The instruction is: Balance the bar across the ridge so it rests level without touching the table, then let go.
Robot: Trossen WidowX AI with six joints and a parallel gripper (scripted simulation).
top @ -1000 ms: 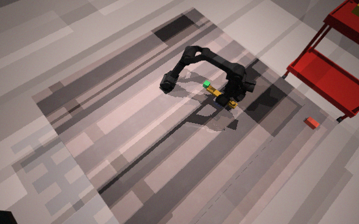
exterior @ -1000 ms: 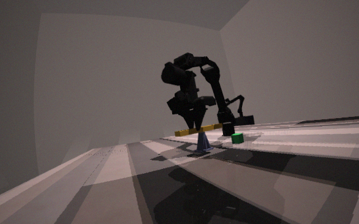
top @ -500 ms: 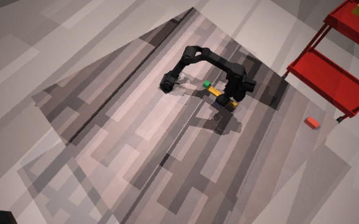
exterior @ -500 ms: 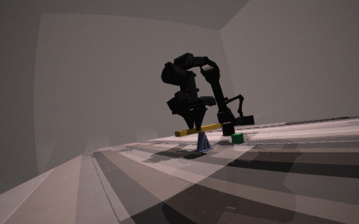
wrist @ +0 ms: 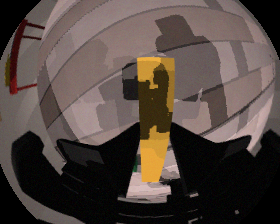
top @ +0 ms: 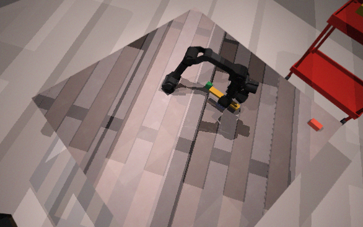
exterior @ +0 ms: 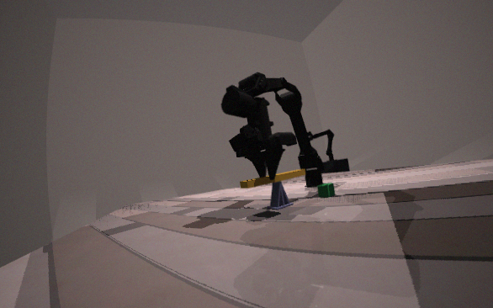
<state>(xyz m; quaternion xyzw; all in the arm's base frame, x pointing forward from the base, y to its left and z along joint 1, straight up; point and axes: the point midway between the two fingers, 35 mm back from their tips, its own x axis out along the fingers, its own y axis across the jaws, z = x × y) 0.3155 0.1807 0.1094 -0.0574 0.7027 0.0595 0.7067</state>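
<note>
Right now the yellow bar is 3 cm behind my gripper tip. Round my gripper tip: small red block 42 cm ahead, 32 cm to the left, 6 cm below; green cube 17 cm behind, 6 cm below, 2 cm to the left.
</note>
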